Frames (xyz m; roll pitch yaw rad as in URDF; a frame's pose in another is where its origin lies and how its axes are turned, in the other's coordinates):
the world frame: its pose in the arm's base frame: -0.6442 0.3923 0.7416 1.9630 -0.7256 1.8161
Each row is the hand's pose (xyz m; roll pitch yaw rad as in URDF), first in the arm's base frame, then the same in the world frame.
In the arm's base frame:
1: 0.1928 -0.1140 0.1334 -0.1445 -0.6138 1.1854
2: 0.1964 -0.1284 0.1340 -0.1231 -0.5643 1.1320
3: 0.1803 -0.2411 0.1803 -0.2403 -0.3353 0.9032
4: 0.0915 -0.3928 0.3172 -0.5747 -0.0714 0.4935
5: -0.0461 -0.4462 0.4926 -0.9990 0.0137 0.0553
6: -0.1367 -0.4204 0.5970 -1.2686 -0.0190 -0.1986
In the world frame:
1: -0.9231 0.2687 0.6345 -2.5552 -0.4648 0.2000
2: -0.9338 0.2782 0.6305 -2.5641 -0.5313 0.2012
3: -0.9819 0.3584 0.5508 -2.8065 -0.8373 0.2398
4: -0.9850 0.4831 0.3662 2.5136 -1.2089 0.8613
5: -0.8824 0.5596 0.1760 1.1462 -1.0419 1.8734
6: -0.7779 0.5718 0.0827 0.7487 -0.8038 2.0317

